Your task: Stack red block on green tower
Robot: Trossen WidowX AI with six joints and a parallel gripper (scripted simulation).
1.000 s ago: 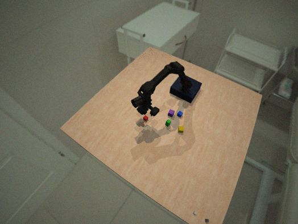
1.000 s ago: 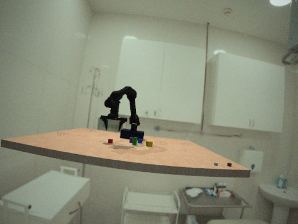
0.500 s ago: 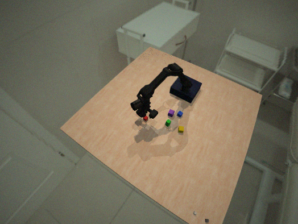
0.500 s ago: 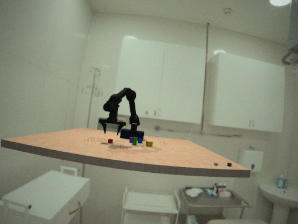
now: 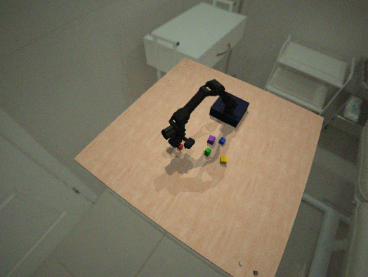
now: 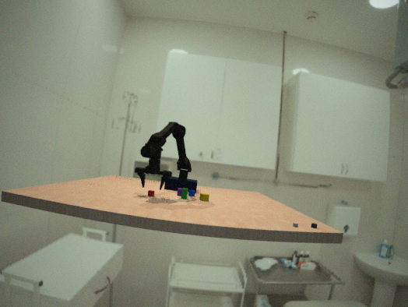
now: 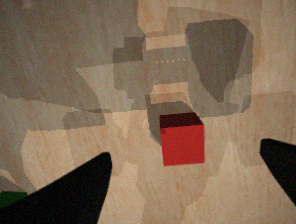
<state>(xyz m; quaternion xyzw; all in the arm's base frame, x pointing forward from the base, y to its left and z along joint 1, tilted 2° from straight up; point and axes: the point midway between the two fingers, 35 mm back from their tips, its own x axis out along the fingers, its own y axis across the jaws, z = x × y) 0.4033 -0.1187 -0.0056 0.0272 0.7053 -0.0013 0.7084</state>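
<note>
Now: the red block 2 cm below my gripper tip. Also, from my gripper tip: purple block (16 cm behind, 14 cm to the left, 2 cm below); blue block (19 cm behind, 20 cm to the left, 2 cm below); yellow block (8 cm behind, 28 cm to the left, 2 cm below).
</note>
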